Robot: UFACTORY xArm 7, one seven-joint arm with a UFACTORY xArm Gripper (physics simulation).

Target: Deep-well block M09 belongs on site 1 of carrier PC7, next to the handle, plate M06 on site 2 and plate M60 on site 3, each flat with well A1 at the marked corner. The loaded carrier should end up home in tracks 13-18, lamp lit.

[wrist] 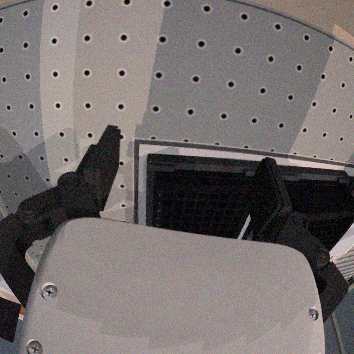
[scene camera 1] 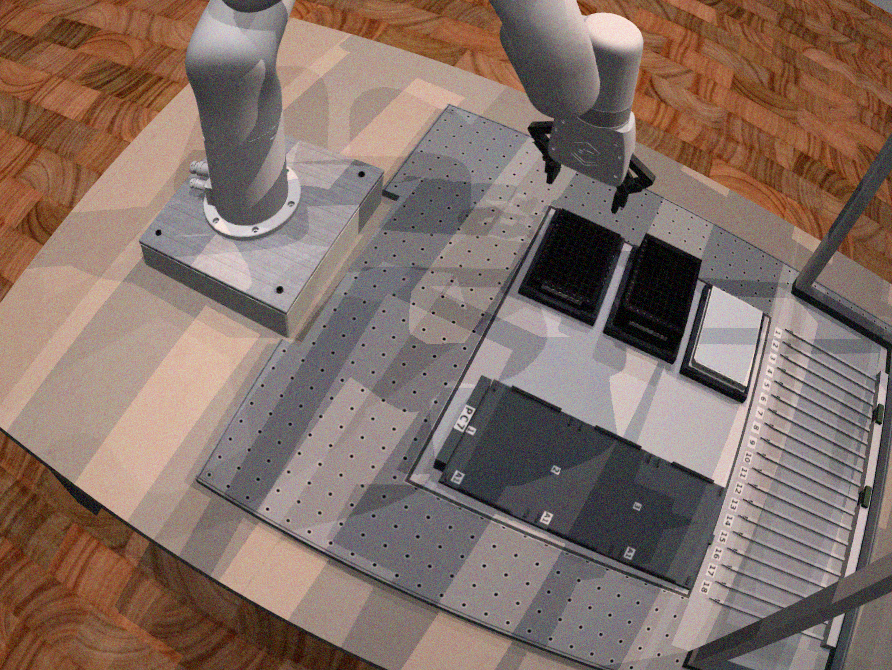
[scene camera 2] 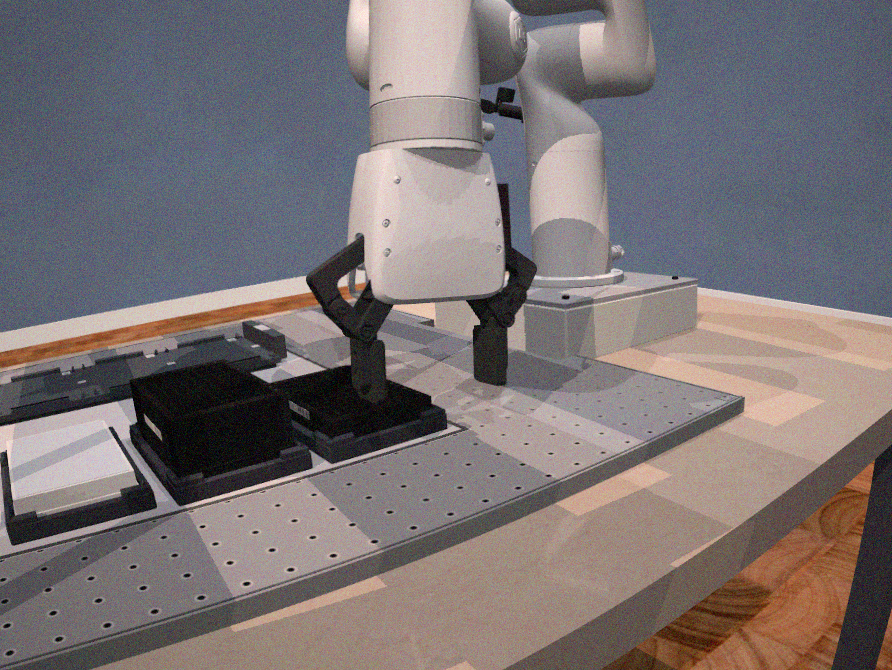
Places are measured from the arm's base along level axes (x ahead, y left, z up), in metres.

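Pixels of known places: gripper, fingertip midpoint: (wrist: 189, 159) (scene camera 1: 585, 191) (scene camera 2: 433, 391); arm's base at its link origin: (scene camera 1: 251, 200) (scene camera 2: 572, 280).
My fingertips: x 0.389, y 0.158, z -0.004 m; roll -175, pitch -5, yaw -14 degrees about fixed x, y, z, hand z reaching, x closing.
Note:
For each thing: its middle in the pictures, then the offset to it from my fingertips. Level surfaces: height alone.
- Carrier PC7 at the middle of its body: (scene camera 1: 594, 485) (scene camera 2: 130, 367) dx +0.082, dy -0.377, dz -0.026 m
- low black plate at the middle of its body: (scene camera 2: 342, 399) (wrist: 196, 228) (scene camera 1: 576, 258) dx +0.008, dy -0.096, dz -0.022 m
- tall black deep-well block at the middle of its body: (scene camera 2: 205, 413) (wrist: 297, 237) (scene camera 1: 659, 291) dx +0.117, dy -0.115, dz -0.008 m
- white plate at the middle of its body: (scene camera 2: 65, 463) (scene camera 1: 728, 337) (wrist: 350, 225) dx +0.226, dy -0.139, dz -0.022 m
- perforated board at its surface level: dz -0.041 m
Carrier PC7 (scene camera 1: 515, 439) (scene camera 2: 155, 360) lies bare on the pale mat, its site 1 at the handle end and A1 marks along one long edge. A low black plate (scene camera 1: 580, 259) (scene camera 2: 324, 403) (wrist: 200, 200), a tall black deep-well block (scene camera 1: 659, 288) (scene camera 2: 216, 432) (wrist: 320, 195) and a white plate (scene camera 1: 728, 335) (scene camera 2: 64, 461) sit in separate dark holders. Their ID labels are unreadable. My gripper (scene camera 1: 584, 191) (scene camera 2: 431, 385) (wrist: 189, 159) is open and empty, above the low plate's outer side; in the wrist view one finger overlaps that plate, the other overlaps the perforated board.
The perforated board (scene camera 1: 389, 432) (scene camera 2: 403, 497) (wrist: 195, 95) surrounds the mat. The numbered track deck (scene camera 1: 800, 490) is at the right, with two small green parts at its far edge; I cannot tell whether a lamp is lit. Grey frame posts (scene camera 1: 850, 209) stand by the deck.

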